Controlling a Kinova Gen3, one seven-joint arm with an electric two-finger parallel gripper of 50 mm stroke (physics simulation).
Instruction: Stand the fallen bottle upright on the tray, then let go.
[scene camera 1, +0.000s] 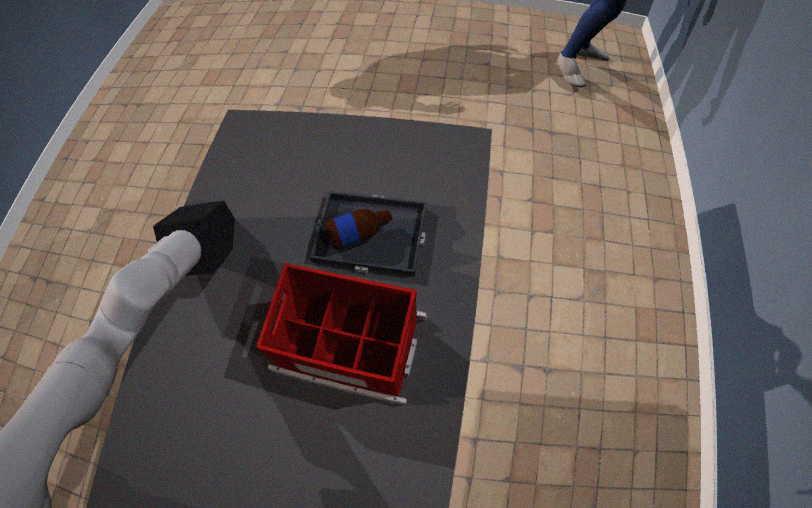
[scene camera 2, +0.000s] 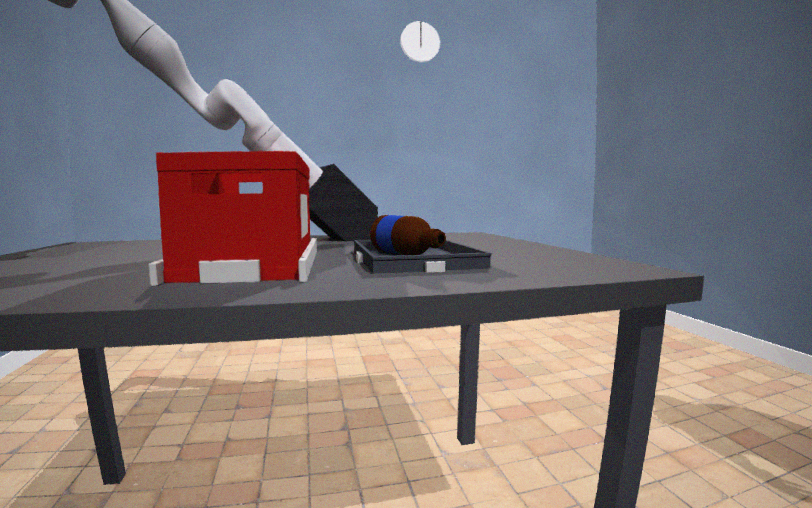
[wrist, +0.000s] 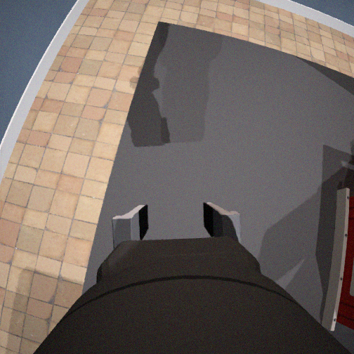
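Pixels of known places: arm's base, origin of its link: (scene camera 1: 183, 249) (scene camera 2: 310, 183).
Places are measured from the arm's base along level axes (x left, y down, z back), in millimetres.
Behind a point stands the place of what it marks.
A brown bottle (scene camera 1: 371, 222) @(x 106, y 86, z -426 mm) (scene camera 2: 411, 234) @(x 101, y 107, z -435 mm) with a blue label lies on its side in the dark shallow tray (scene camera 1: 419, 239) @(x 83, y 130, z -536 mm) (scene camera 2: 431, 262) @(x 85, y 140, z -547 mm). Its base is at the tray's left side in scene camera 1 and its neck points toward the right. My gripper (wrist: 175, 215) is open and empty above the table, apart from the bottle. In scene camera 1 the black gripper housing is left of the tray and its fingers are hidden. The bottle and the tray do not show in the wrist view.
A red crate (scene camera 1: 335, 367) @(x -264, y -20, z -378 mm) (scene camera 2: 233, 221) @(x -194, y 73, z -508 mm) (wrist: 350, 280) with several compartments stands beside the tray, with pale strips along its base. The dark table (scene camera 1: 359, 149) @(x 386, y 155, z -376 mm) (scene camera 2: 538, 293) @(x 157, y 162, z -703 mm) (wrist: 250, 125) carries both. A person's legs (scene camera 1: 589, 26) show on the floor beyond the table.
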